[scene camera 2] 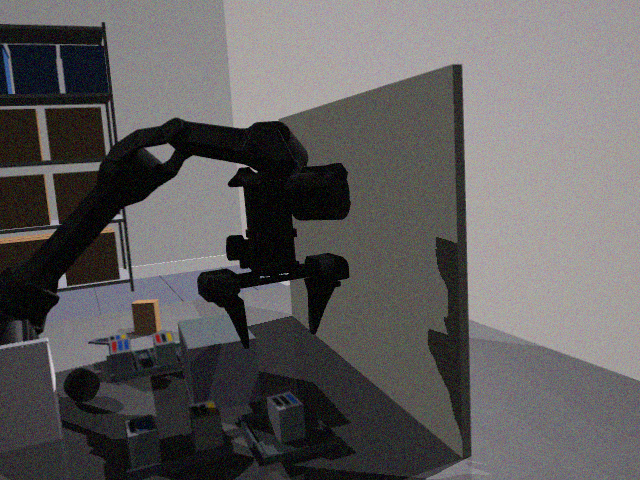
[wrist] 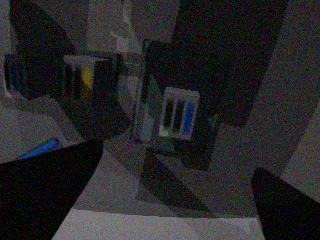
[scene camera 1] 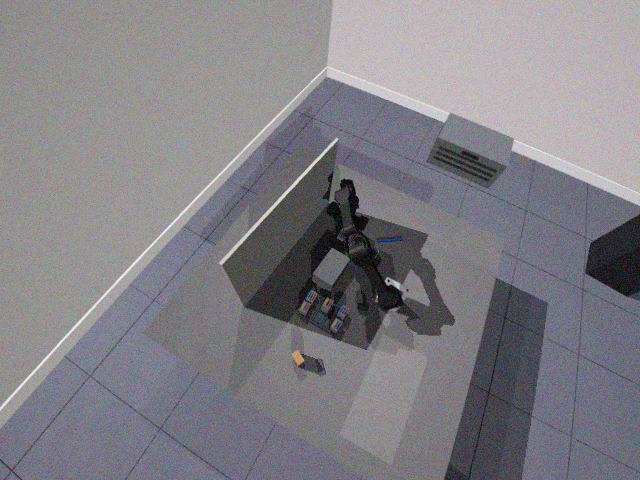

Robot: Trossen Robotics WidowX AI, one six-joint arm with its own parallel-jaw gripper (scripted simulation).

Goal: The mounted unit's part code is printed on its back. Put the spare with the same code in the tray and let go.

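There's a tall grey-green panel (scene camera 2: 401, 319) here, and a shallow tray (wrist: 163, 64) as well. As for my gripper (scene camera 2: 280, 340) (wrist: 178, 161), it's open and it's holding nothing.
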